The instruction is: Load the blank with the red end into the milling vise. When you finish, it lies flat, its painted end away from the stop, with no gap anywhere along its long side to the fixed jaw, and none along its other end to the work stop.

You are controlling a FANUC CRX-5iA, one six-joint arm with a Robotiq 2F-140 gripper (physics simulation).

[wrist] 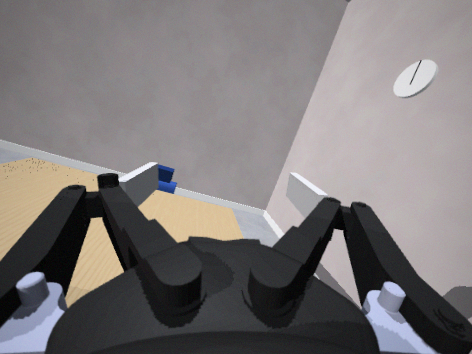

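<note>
My gripper [224, 179] is open, its two pale finger pads wide apart, with the walls and floor behind them. The blank with the red end does not show in the wrist view. The milling vise, its fixed jaw and the work stop cannot be made out in this view. A blue object [166, 180] shows partly behind the left finger pad; the pad hides the rest of it, and I cannot tell what it is.
A wood-coloured surface [192, 215] spreads at the left, with small dark specks [37, 165] near its far edge. Grey walls meet in a corner, with a pale skirting at their foot. A round white clock [415, 78] hangs on the right wall.
</note>
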